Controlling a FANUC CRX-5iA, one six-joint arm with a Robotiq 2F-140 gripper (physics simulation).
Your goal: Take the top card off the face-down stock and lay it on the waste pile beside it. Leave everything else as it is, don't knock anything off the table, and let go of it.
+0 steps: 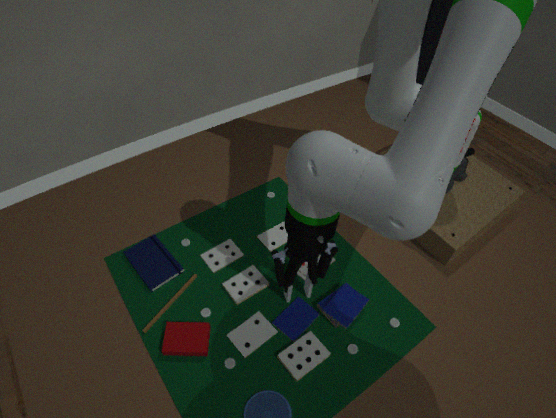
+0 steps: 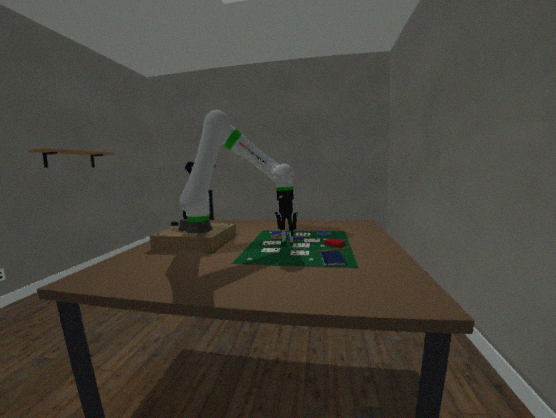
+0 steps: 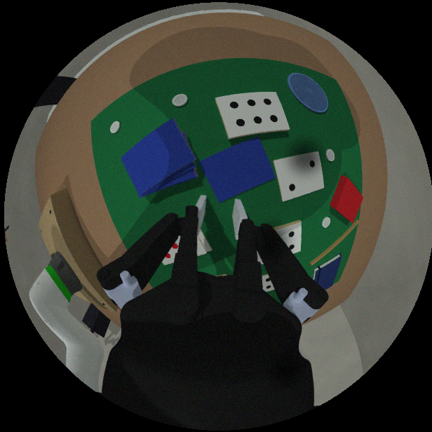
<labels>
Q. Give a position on a green mat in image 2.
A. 283, 258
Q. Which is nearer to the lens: the dark blue book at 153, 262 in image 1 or the red box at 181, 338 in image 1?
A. The red box.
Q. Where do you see a blue round dish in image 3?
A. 306, 90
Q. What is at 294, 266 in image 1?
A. My gripper.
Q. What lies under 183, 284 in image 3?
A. My gripper.
</labels>
